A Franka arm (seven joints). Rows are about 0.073 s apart.
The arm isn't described. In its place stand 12 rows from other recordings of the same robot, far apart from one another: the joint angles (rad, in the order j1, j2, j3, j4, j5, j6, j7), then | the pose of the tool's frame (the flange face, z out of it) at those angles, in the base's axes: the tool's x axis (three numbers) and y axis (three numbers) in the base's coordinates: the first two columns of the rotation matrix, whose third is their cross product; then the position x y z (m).
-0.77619, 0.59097, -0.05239, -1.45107, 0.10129, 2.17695, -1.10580 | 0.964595, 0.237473, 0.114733, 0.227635, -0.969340, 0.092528, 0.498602, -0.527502, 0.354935
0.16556, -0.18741, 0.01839, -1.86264, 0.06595, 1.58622, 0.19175 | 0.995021, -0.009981, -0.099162, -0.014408, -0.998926, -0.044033, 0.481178, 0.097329, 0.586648
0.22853, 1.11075, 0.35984, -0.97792, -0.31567, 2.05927, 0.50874 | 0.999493, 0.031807, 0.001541, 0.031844, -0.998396, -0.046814, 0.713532, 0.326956, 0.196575
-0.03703, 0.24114, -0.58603, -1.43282, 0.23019, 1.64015, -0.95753 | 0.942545, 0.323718, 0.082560, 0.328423, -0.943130, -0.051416, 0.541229, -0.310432, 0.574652
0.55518, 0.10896, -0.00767, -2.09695, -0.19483, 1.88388, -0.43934 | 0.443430, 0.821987, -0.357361, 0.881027, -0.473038, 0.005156, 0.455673, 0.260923, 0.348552
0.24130, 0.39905, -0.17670, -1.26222, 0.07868, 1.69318, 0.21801 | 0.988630, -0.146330, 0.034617, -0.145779, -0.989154, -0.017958, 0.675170, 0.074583, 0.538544
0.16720, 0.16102, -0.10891, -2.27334, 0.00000, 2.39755, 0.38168 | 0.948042, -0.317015, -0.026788, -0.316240, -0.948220, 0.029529, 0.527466, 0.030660, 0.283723
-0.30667, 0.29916, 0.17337, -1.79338, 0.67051, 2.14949, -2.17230 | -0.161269, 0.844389, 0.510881, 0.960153, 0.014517, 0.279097, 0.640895, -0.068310, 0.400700
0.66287, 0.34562, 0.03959, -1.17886, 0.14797, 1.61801, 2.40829 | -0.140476, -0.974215, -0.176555, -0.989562, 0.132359, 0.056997, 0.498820, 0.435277, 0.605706
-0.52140, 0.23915, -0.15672, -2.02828, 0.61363, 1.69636, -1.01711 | 0.997006, 0.048784, 0.059989, 0.076692, -0.722753, -0.686838, 0.447818, -0.288331, 0.312559
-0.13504, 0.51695, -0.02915, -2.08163, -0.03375, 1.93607, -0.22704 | 0.788290, 0.103438, -0.606548, 0.047629, -0.993069, -0.107452, 0.493354, -0.084933, 0.142472
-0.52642, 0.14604, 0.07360, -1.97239, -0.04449, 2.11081, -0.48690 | 0.998237, 0.056111, -0.019325, 0.056508, -0.998189, 0.020645, 0.525163, -0.259080, 0.396703
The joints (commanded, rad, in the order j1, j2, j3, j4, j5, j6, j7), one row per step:
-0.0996, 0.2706, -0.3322, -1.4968, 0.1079, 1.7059, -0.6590
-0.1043, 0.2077, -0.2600, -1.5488, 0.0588, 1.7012, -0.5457
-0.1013, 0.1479, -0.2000, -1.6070, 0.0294, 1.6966, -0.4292
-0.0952, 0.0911, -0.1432, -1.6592, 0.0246, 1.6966, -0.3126
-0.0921, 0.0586, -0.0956, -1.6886, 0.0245, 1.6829, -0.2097
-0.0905, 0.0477, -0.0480, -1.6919, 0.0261, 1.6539, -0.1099
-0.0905, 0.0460, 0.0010, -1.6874, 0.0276, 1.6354, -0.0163
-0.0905, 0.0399, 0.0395, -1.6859, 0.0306, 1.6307, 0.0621
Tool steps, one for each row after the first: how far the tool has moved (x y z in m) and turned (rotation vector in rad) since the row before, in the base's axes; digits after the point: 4 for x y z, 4 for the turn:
-0.0055, 0.0328, 0.0104, -0.0167, 0.0103, -0.0425
-0.0077, 0.0336, 0.0064, -0.0082, 0.0106, -0.0514
-0.0075, 0.0361, 0.0079, 0.0046, -0.0033, -0.0542
-0.0053, 0.0294, 0.0034, 0.0040, 0.0122, -0.0522
-0.0015, 0.0282, 0.0023, 0.0014, 0.0238, -0.0500
0.0010, 0.0275, 0.0016, -0.0030, 0.0152, -0.0440
-0.0003, 0.0218, 0.0038, -0.0031, -0.0004, -0.0399

